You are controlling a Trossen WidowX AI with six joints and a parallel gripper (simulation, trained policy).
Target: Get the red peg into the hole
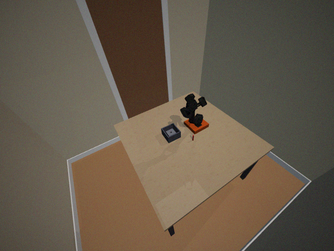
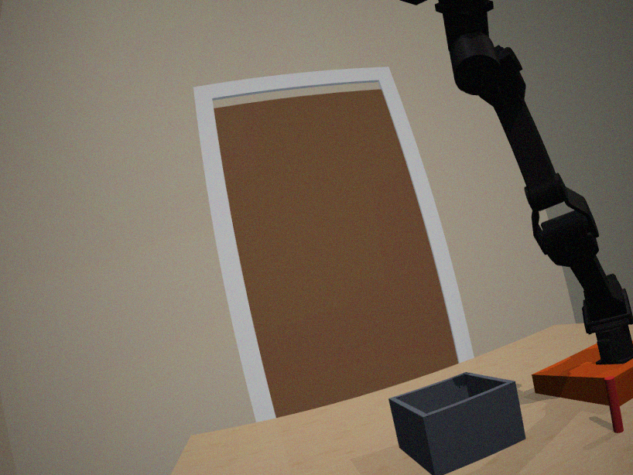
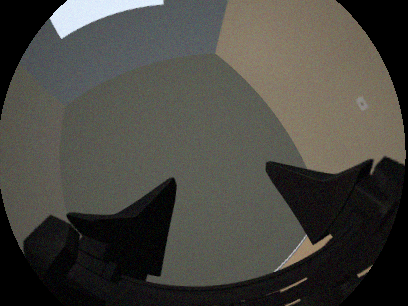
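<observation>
Right now my gripper tip is 620 mm above the red peg, 190 mm past it and 180 mm to the left of it. From my gripper tip the other things lie so: light grey plate (610 mm below, 390 mm to the right, 40 mm behind); then dark grey box (630 mm below, 390 mm to the right, 40 mm behind).
</observation>
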